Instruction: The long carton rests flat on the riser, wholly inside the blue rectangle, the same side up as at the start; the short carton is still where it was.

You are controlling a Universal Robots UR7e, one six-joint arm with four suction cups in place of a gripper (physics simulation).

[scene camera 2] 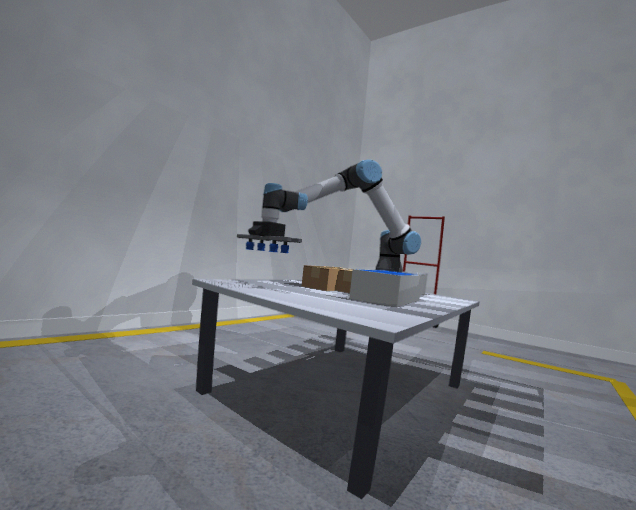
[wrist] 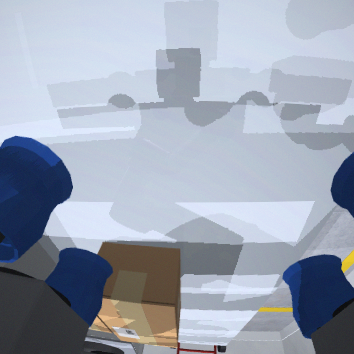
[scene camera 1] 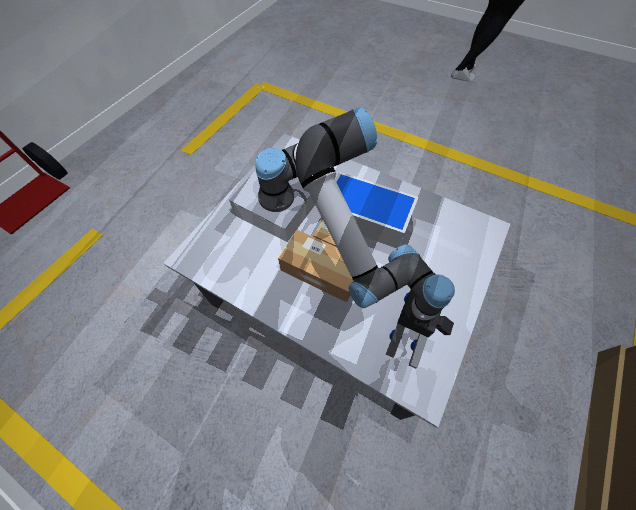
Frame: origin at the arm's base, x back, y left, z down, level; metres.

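Where they show: hand, tool point: (scene camera 2: pixel 266 251) (wrist: pixel 197 235); arm's base, link origin: (wrist: pixel 100 348) (scene camera 1: pixel 276 197).
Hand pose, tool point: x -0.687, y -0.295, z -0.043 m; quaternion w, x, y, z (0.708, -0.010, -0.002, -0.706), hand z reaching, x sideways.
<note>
Each offset is from my tool point to the centre of the thing. Level surfaces: height alone.
The long carton {dx +0.384, dy +0.110, dz +0.101 m} (scene camera 1: pixel 314 266) (scene camera 2: pixel 318 277) (wrist: pixel 142 282) is brown, taped and labelled, and lies flat on the table. The short carton {dx +0.385, dy +0.240, dz +0.101 m} (scene camera 1: pixel 322 230) (scene camera 2: pixel 344 280) is behind it in scene camera 1, largely hidden by the arm and the long carton. I cannot make it out in the wrist view. The grey riser {dx +0.319, dy +0.442, dz +0.092 m} (scene camera 1: pixel 379 230) (scene camera 2: pixel 374 289) bears the blue rectangle {dx +0.319, dy +0.442, dz +0.032 m} (scene camera 1: pixel 379 204) (scene camera 2: pixel 391 272); no carton shows on its visible part. My suction gripper (scene camera 1: pixel 408 334) (scene camera 2: pixel 267 246) is open, its blue cups facing down. It hangs high above the table, to one side of the long carton, holding nothing.
The arm's base stands on a grey block (scene camera 1: pixel 265 215) on the white table {dz +0.152 m} (scene camera 1: pixel 461 239) (scene camera 2: pixel 318 308) (wrist: pixel 200 165). A red hand truck (scene camera 1: pixel 31 199) (scene camera 2: pixel 426 217) stands beyond. A person's legs (scene camera 1: pixel 485 37) and a brown box (scene camera 1: pixel 599 425) show beyond the table in scene camera 1.
</note>
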